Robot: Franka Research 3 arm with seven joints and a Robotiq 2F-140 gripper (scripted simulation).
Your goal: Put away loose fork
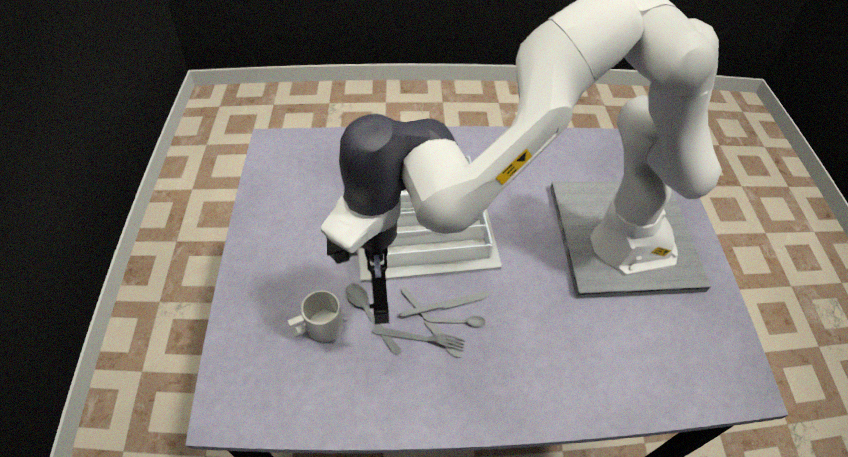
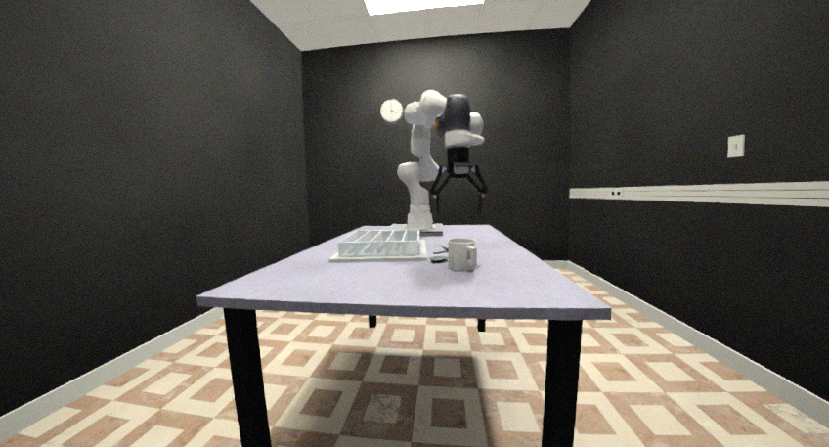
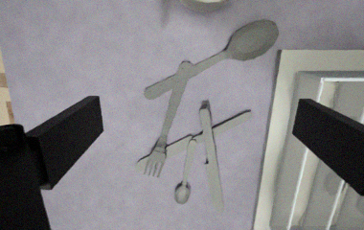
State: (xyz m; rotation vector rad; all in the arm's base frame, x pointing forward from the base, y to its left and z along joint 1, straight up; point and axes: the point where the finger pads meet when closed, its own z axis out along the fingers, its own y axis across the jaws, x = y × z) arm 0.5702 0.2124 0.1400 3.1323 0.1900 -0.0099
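Right now the knife is 16 cm below my hand, 12 cm behind it and 5 cm to the right of it. Also, from my hand: white mug: 13 cm below, 13 cm ahead; spoon: 25 cm to the right, 15 cm below, 11 cm behind.
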